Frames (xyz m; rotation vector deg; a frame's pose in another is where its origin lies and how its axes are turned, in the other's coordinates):
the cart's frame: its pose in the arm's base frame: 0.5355 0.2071 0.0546 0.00 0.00 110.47
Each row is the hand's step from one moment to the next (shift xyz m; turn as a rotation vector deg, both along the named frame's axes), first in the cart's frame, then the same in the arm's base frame.
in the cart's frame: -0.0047 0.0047 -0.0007 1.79 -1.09 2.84
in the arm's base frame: -0.0028 -0.0060 -0.0007 0.40 2.06 2.84
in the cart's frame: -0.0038 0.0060 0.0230 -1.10 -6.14 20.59
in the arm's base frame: -0.0043 -0.0057 0.0230 6.14 1.12 20.59
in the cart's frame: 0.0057 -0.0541 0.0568 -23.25 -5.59 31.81
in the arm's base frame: 0.0487 0.0243 0.0568 13.37 -19.83 31.81
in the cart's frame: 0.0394 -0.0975 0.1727 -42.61 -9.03 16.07
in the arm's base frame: 0.0776 0.0710 0.1727 23.36 -36.76 16.07
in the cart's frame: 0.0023 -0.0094 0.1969 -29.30 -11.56 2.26
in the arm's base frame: 0.0080 0.0054 0.1969 21.08 -23.41 2.26
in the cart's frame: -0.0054 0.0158 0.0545 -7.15 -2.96 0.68
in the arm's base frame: -0.0129 -0.0106 0.0545 5.27 -5.66 0.68
